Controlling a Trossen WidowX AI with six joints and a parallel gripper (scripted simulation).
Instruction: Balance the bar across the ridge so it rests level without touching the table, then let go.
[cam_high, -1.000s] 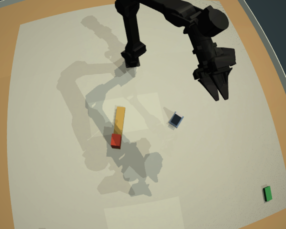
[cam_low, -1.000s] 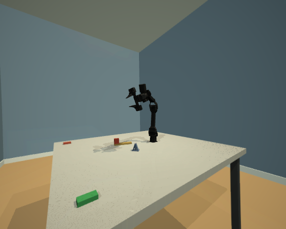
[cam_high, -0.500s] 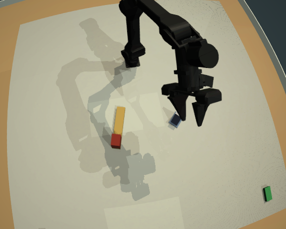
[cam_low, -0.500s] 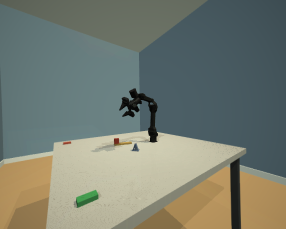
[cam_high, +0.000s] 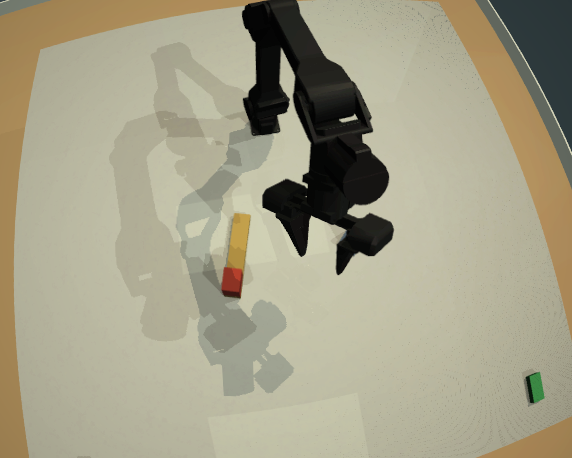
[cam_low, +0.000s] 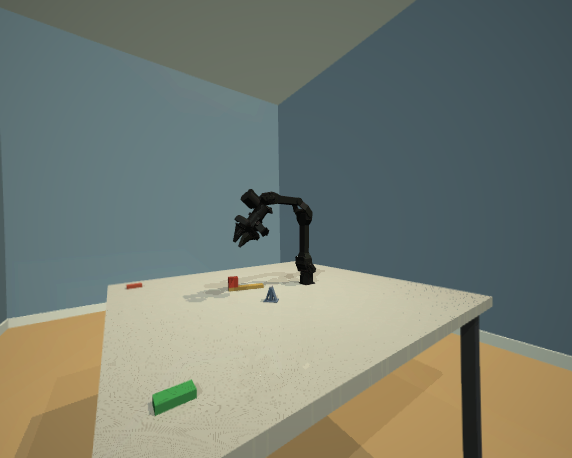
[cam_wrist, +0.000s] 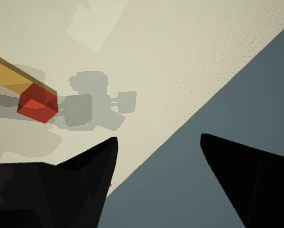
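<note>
Now: gripper tip 20 cm above the small blue ridge, 11 cm to the right of it and 10 cm past it. Also, from my gripper tip: small flat red piece (52 cm to the right, 34 cm ahead, 22 cm below); green block (48 cm to the left, 34 cm ahead, 22 cm below).
</note>
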